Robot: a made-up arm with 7 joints. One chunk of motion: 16 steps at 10 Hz.
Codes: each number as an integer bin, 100 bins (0 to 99) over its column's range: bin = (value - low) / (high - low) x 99, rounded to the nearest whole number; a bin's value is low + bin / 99 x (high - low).
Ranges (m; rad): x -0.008..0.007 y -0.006..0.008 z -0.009..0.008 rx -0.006..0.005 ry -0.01..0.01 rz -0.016..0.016
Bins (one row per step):
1: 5 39 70 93 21 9
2: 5 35 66 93 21 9
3: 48 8 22 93 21 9
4: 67 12 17 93 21 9
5: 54 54 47 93 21 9
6: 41 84 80 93 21 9
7: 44 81 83 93 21 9
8: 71 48 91 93 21 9
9: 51 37 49 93 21 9
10: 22 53 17 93 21 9
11: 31 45 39 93 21 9
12: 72 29 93 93 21 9
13: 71 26 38 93 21 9
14: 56 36 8 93 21 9
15: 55 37 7 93 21 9
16: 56 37 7 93 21 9
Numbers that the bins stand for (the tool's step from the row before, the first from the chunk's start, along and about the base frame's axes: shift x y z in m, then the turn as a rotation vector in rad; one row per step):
1: -0.00724 -0.00048 0.00302 0.00433 -0.00576 -0.01309
2: -0.00724 -0.00105 0.00233 0.00433 -0.00576 -0.01309
3: -0.00073 -0.00487 -0.00522 0.00433 -0.00576 -0.01309
4: 0.00215 -0.00430 -0.00608 0.00433 -0.00576 -0.01309
5: 0.00018 0.00164 -0.00093 0.00433 -0.00576 -0.01309
6: -0.00179 0.00588 0.00474 0.00433 -0.00576 -0.01309
7: -0.00133 0.00545 0.00525 0.00433 -0.00576 -0.01309
8: 0.00276 0.00079 0.00663 0.00433 -0.00576 -0.01309
9: -0.00027 -0.00077 -0.00059 0.00433 -0.00576 -0.01309
10: -0.00467 0.00149 -0.00608 0.00433 -0.00576 -0.01309
11: -0.00330 0.00036 -0.00230 0.00433 -0.00576 -0.01309
12: 0.00291 -0.00190 0.00697 0.00433 -0.00576 -0.01309
13: 0.00276 -0.00232 -0.00247 0.00433 -0.00576 -0.01309
14: 0.00048 -0.00091 -0.00763 0.00433 -0.00576 -0.01309
15: 0.00033 -0.00077 -0.00780 0.00433 -0.00576 -0.01309
16: 0.00048 -0.00077 -0.00780 0.00433 -0.00576 -0.01309

